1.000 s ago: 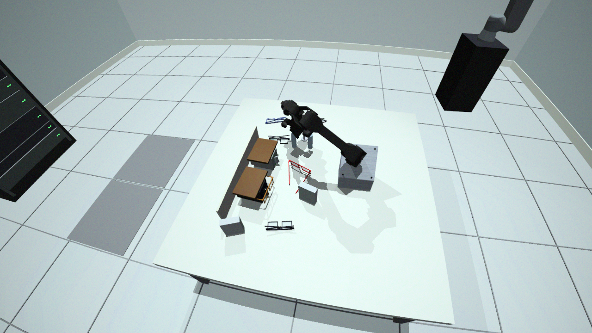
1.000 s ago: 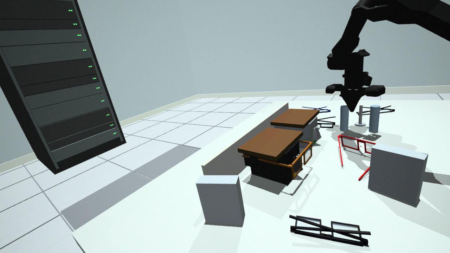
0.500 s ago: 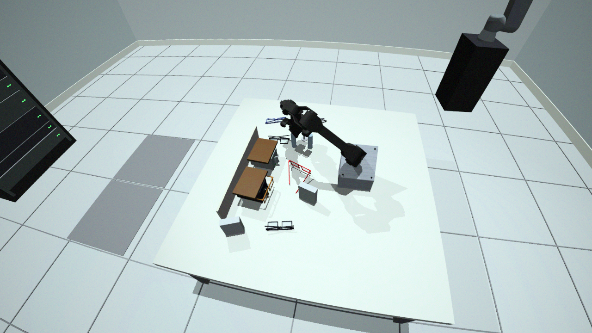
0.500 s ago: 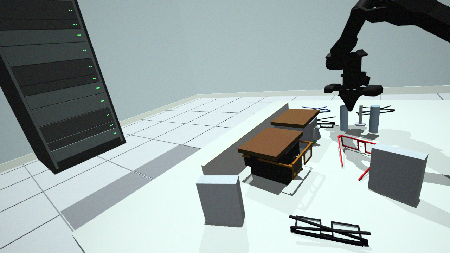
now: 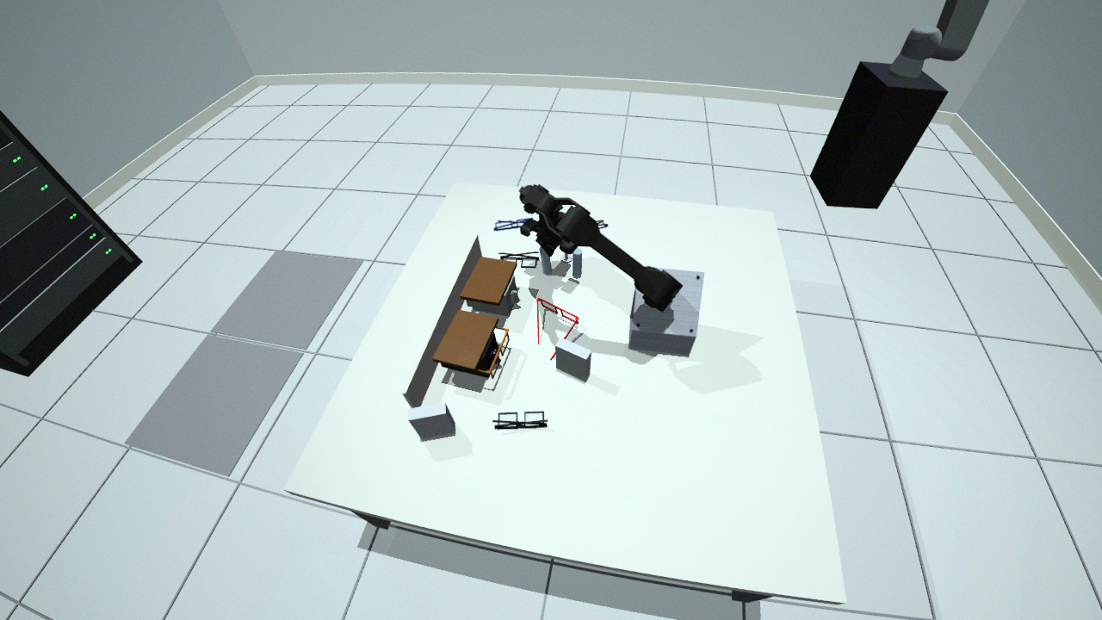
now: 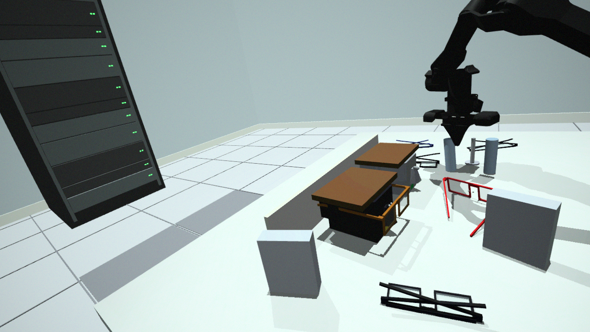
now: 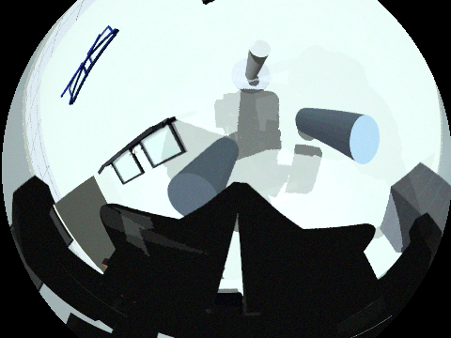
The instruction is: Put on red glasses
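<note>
Right now my gripper tip is 40 mm past the grey post, 70 mm to the left of it and 60 mm above it. Round my gripper tip: black head: 170 mm ahead, 360 mm to the left, 30 mm below; then light grey head: 150 mm ahead, 140 mm to the left, 30 mm below; then low wall: 290 mm ahead, 230 mm to the left, 30 mm below.
</note>
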